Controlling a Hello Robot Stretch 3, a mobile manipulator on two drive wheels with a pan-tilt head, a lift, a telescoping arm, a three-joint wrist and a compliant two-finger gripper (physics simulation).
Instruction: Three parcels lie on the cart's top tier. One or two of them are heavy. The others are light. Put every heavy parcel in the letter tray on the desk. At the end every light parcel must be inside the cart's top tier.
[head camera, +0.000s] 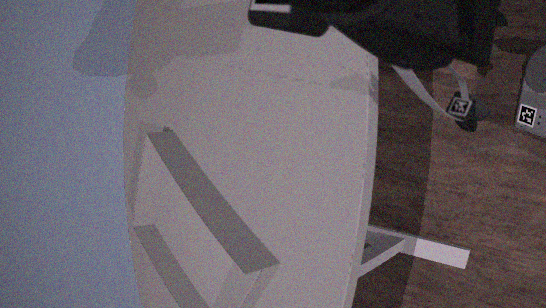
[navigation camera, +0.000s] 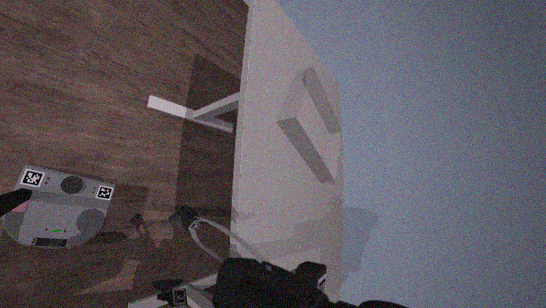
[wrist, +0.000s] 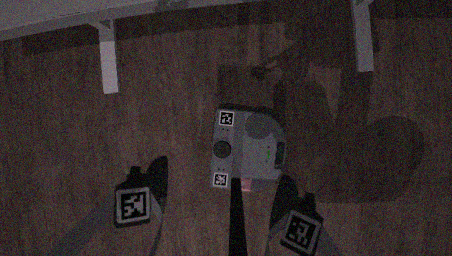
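Where they show: gripper, fingertip midpoint: (navigation camera: 169, 247) (wrist: 221, 185); robot's base, link origin: (navigation camera: 71, 184) (wrist: 224, 143).
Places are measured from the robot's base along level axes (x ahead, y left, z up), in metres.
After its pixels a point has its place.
The desk (head camera: 315, 150) @[x 0.127, y -0.320, z 0.950 m] (navigation camera: 260, 160) @[x 0.172, y -0.301, z 0.950 m] (wrist: 40, 12) @[x 0.152, y -0.249, z 0.950 m] is a pale top along a blue wall. The letter tray (head camera: 215, 200) @[x 0.256, y -0.474, z 0.969 m] (navigation camera: 305, 147) @[x 0.262, y -0.454, z 0.986 m] stands on it near the wall side; its grey walls show, and I see no parcel in the part that shows. My gripper (navigation camera: 175, 254) @[x -0.023, y -0.121, z 0.963 m] (wrist: 221, 185) @[x -0.023, y -0.121, z 0.963 m] is open with nothing between its fingers. It hangs over the floor, off the desk's front edge. In the head view one fingertip shows beyond that edge, and the arm and wrist cover part of the desk. The cart and the three parcels do not show in these views.
My grey base (head camera: 535, 102) @[x -0.049, y -0.111, z 0.160 m] (navigation camera: 60, 215) @[x -0.127, y 0.002, z 0.159 m] (wrist: 255, 155) @[x -0.137, y 0.011, z 0.160 m] stands on the wooden floor in front of the desk. A white desk foot (head camera: 442, 252) (navigation camera: 167, 106) (wrist: 108, 65) sticks out past the desk's front edge, and a second foot (wrist: 363, 42) shows at the right in the wrist view.
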